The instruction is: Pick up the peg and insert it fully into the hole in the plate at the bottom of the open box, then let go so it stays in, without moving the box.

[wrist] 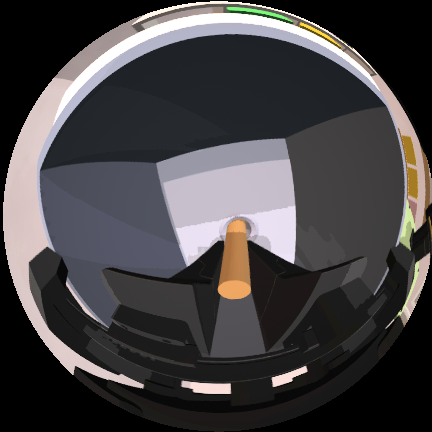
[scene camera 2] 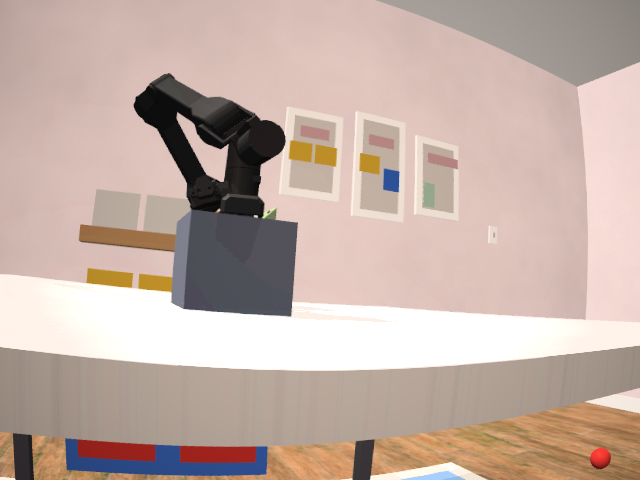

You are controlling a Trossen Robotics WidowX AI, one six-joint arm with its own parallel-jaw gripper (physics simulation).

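Frame: origin at the arm's base, x ahead, y left, z up, level; metres.
Where they show: gripper, fingertip midpoint: (wrist: 233, 245).
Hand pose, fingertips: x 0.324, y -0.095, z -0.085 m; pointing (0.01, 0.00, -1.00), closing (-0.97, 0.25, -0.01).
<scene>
After its pixels a point has its place.
The orange peg (wrist: 235, 267) @[x 0.323, y -0.107, z -0.045 m] is held between the fingers of my gripper (wrist: 233, 245) @[x 0.324, y -0.095, z -0.085 m] in the wrist view, its near end toward the camera. Its far end overlaps the ringed hole (wrist: 251, 226) @[x 0.309, y -0.104, z -0.089 m] in the pale plate (wrist: 230, 180) @[x 0.316, y -0.139, z -0.091 m] at the bottom of the box. I cannot tell whether the tip is inside the hole. The box (scene camera 2: 240, 266) @[x 0.398, y -0.109, z -0.082 m] (wrist: 340, 185) @[x 0.247, y -0.126, z -0.063 m] stands open-topped on the table. In the scene view the gripper's body is at the box's top opening; its fingers and the peg are hidden behind the box wall.
The tall box walls surround the gripper's fingers. The white round table (scene camera 2: 413, 341) @[x 0.718, y -0.056, z -0.148 m] bears the box. A light green object (scene camera 2: 269, 213) @[x 0.109, y 0.039, z 0.047 m] (wrist: 407, 232) shows just beyond the box's rim. Pictures hang on the pink wall behind.
</scene>
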